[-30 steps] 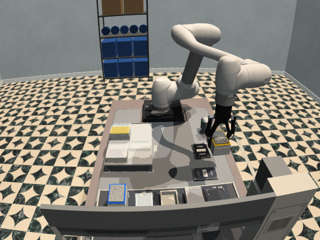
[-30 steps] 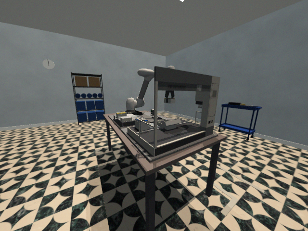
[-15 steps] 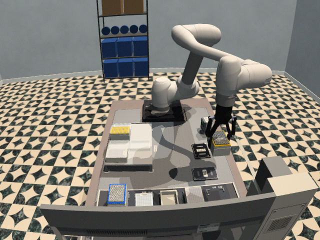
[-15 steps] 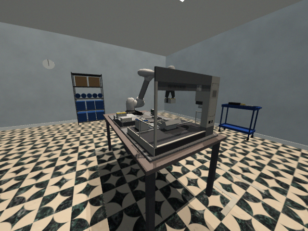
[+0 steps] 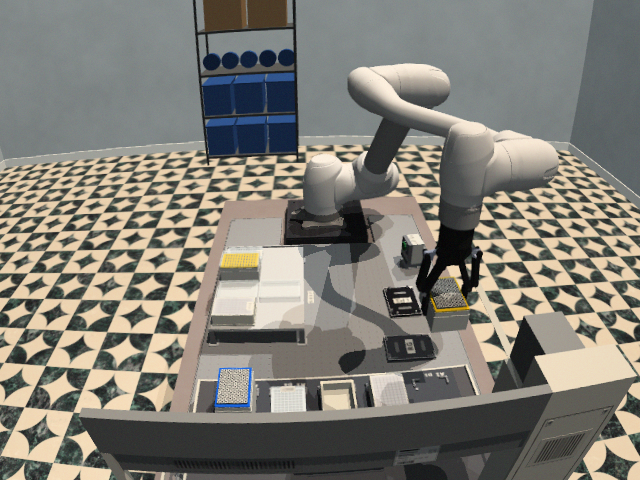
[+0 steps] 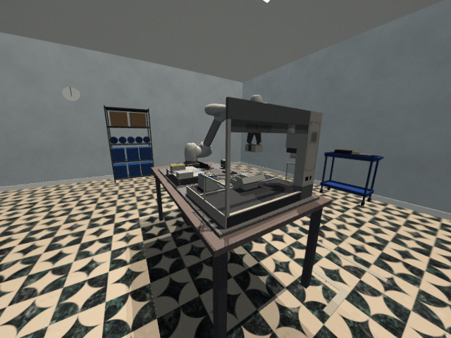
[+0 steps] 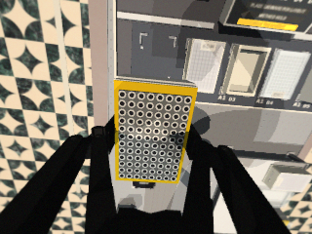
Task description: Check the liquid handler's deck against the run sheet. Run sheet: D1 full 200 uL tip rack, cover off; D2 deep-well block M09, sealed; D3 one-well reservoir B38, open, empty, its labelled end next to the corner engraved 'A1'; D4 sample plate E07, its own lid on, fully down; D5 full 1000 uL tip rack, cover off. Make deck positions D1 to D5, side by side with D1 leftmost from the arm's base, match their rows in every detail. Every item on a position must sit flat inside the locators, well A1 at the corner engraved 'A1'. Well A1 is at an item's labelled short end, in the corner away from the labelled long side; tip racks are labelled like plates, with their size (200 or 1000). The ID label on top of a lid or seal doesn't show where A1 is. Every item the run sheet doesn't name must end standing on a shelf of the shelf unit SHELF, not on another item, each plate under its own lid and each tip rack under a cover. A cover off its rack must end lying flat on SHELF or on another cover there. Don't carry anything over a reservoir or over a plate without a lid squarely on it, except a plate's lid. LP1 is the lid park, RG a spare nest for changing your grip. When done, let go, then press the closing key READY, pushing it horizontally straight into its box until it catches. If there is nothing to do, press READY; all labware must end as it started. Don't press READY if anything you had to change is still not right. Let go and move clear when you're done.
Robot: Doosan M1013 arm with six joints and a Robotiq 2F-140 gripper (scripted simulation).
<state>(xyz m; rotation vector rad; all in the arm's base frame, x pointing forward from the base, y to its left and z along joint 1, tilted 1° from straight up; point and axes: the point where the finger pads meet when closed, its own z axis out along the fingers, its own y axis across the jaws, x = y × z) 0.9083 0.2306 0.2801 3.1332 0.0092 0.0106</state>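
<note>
The white sealed block lies 9 cm ahead of my hand, 13 cm to the right of it and 23 cm below it. Round my hand: dark nest marked RG (16 cm behind, 1 cm to the right, 30 cm below); yellow-framed tip rack (1 cm behind, 1 cm to the right, 1 cm above); cream reservoir (9 cm ahead, 25 cm to the right, 24 cm below).
</note>
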